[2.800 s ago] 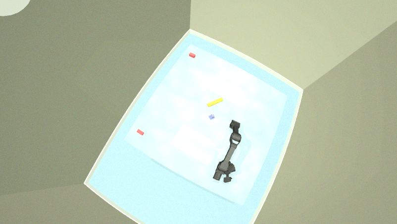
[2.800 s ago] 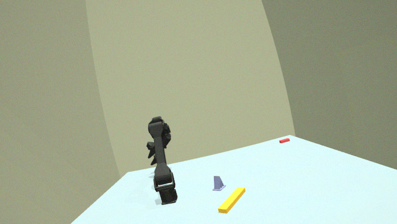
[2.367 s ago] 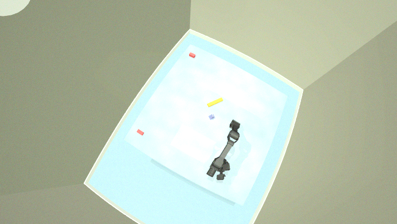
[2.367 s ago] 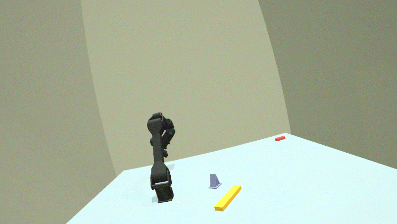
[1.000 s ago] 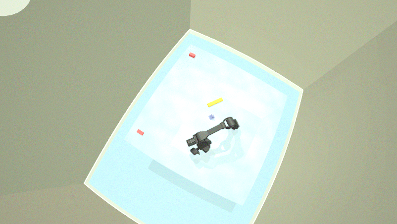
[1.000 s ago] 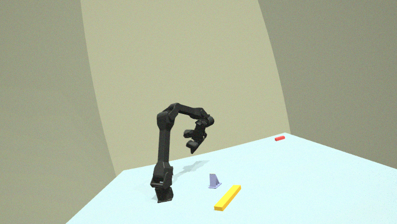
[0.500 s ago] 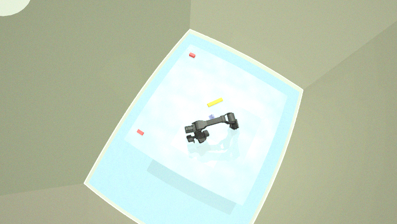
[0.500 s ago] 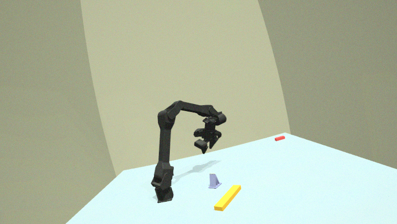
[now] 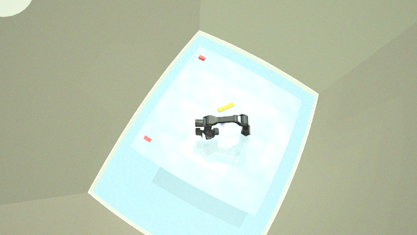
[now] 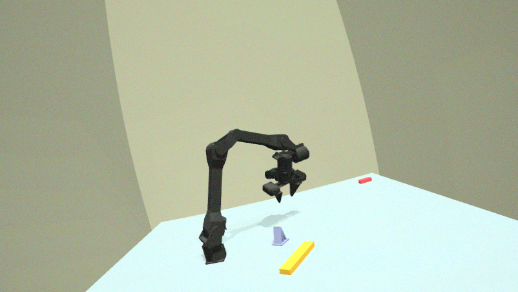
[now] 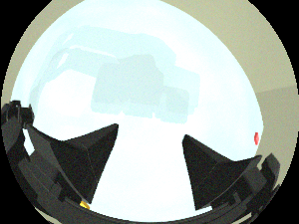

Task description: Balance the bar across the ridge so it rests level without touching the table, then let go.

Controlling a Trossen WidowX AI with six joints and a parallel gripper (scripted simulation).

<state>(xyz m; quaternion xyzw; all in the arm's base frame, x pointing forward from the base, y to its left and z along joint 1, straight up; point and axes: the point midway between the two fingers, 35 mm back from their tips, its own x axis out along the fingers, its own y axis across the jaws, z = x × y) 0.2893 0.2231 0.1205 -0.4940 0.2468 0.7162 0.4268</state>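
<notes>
Now: gripper tip 360 mm to the left of the yellow bar, 80 mm above it and 20 mm past it. Round my gripper tip: red block 460 mm ahead, 260 mm to the left, 80 mm below.
</notes>
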